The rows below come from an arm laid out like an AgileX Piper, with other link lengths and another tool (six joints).
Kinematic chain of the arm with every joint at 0, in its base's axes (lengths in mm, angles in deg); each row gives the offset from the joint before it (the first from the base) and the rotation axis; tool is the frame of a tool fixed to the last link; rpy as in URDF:
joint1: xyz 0 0 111.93 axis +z
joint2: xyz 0 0 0 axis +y
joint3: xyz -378.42 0 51.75 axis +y
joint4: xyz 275.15 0 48.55 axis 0.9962 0 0.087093
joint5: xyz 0 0 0 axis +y
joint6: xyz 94.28 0 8.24 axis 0.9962 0 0.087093
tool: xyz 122.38 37 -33.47 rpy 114.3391 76.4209 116.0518
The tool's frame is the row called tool.
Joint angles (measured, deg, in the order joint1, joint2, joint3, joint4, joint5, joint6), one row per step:
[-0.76, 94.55, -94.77, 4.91, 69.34, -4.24]
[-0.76, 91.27, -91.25, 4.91, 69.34, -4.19]
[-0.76, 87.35, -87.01, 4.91, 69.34, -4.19]
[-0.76, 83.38, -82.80, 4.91, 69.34, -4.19]
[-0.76, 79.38, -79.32, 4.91, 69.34, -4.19]
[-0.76, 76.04, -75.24, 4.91, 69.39, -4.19]
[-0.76, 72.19, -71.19, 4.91, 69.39, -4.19]
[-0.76, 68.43, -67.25, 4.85, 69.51, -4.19]
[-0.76, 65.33, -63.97, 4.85, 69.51, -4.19]
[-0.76, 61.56, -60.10, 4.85, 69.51, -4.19]
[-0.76, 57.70, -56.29, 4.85, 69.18, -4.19]
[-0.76, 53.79, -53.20, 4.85, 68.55, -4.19]
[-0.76, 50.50, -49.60, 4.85, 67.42, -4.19]
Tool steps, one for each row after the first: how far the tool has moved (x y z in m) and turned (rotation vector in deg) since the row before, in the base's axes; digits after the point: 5 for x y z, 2 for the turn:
[-0.02212, 0.00033, 0.00271, 0.02, 0.24, -0.04]
[-0.02683, 0.00036, 0.00141, 0.00, 0.32, 0.00]
[-0.02710, 0.00036, 0.00010, 0.00, 0.24, 0.00]
[-0.02518, 0.00033, 0.00256, -0.01, -0.52, 0.00]
[-0.02448, 0.00033, -0.00598, 0.01, 0.79, 0.00]
[-0.02598, 0.00034, -0.00474, 0.00, 0.20, 0.00]
[-0.02549, 0.00012, -0.00633, -0.06, 0.30, 0.01]
[-0.02045, 0.00027, -0.00647, 0.00, 0.18, 0.00]
[-0.02408, 0.00032, -0.00864, 0.00, 0.10, 0.00]
[-0.02237, 0.00028, -0.00934, 0.00, -0.38, -0.03]
[-0.01861, 0.00022, -0.00644, -0.02, -1.45, -0.05]
[-0.01568, 0.00015, -0.01172, 0.00, -0.82, -0.10]

